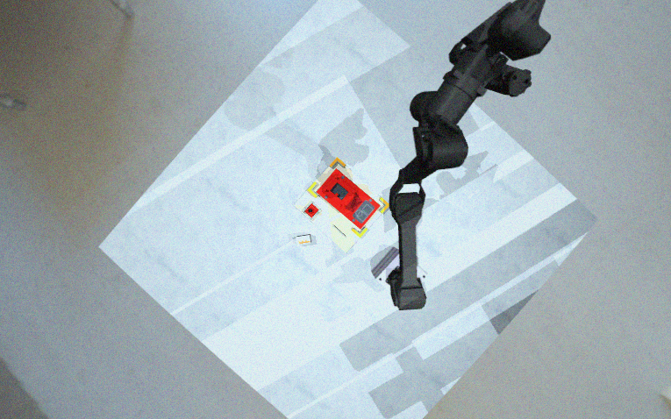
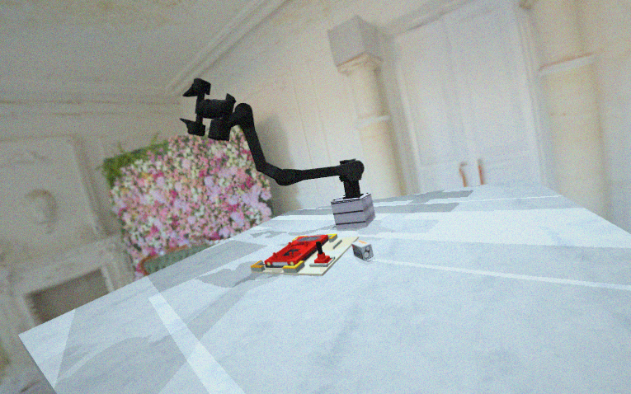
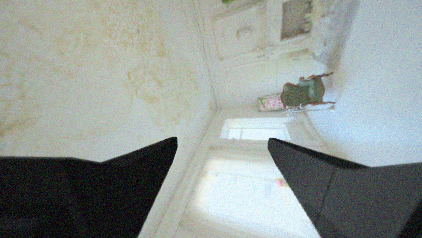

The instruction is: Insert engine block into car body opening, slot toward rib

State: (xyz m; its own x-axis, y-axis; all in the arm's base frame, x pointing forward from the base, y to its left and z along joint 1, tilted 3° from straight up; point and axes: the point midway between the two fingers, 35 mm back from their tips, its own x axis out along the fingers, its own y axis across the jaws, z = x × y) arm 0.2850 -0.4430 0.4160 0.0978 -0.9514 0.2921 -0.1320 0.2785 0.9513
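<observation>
The engine block lies 4 cm ahead of my gripper tip, 56 cm to the left of it and 55 cm below it.
</observation>
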